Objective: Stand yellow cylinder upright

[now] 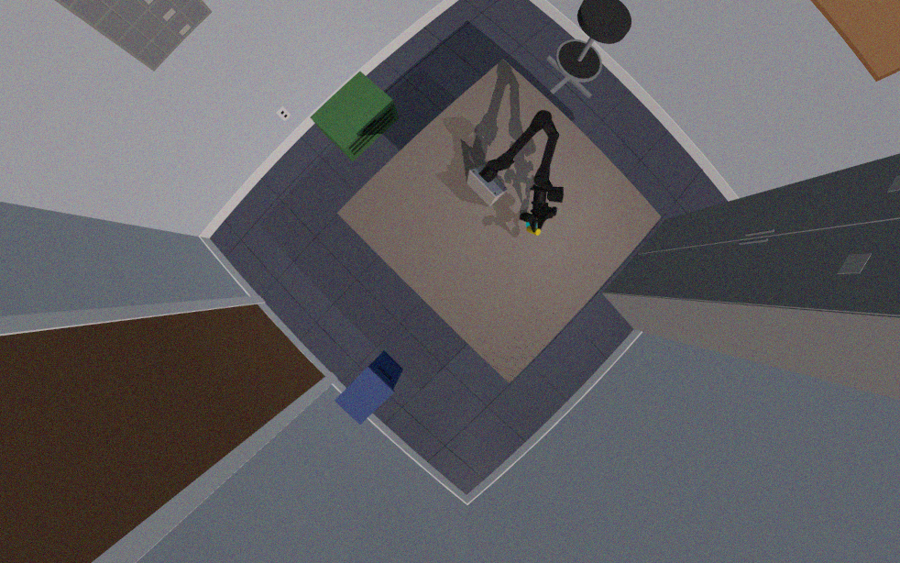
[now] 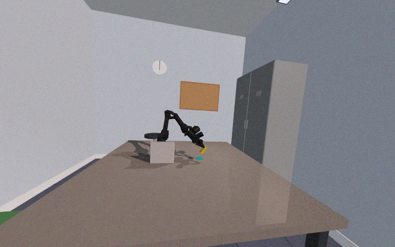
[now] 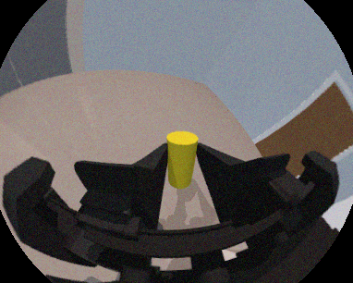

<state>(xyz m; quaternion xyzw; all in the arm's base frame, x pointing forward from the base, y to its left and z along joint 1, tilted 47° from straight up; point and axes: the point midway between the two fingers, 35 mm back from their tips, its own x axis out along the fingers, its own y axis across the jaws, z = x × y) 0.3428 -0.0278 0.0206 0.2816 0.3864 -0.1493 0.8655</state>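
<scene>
The cyan circle is 110 mm below my gripper tip, 50 mm to the left of it and 30 mm behind it. From my gripper tip the other things lie so: yellow tall cylinder: 20 mm below, 10 mm behind.
</scene>
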